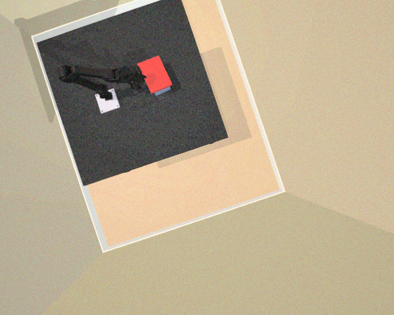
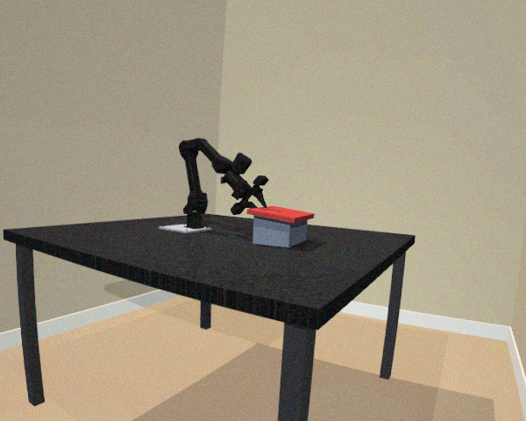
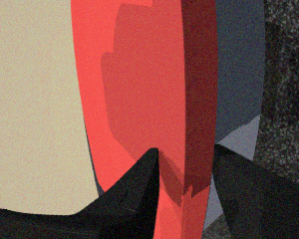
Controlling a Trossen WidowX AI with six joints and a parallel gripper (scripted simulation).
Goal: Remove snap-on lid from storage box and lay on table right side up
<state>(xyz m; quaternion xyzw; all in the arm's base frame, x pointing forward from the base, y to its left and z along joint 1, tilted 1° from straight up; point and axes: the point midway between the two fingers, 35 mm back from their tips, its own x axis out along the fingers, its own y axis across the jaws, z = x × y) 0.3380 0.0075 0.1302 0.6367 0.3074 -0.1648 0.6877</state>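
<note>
Right now the red lid is 70 mm ahead of my gripper tip and 20 mm to the left of it. Round my gripper tip: blue-grey storage box 70 mm ahead, 20 mm to the left, 60 mm below.
</note>
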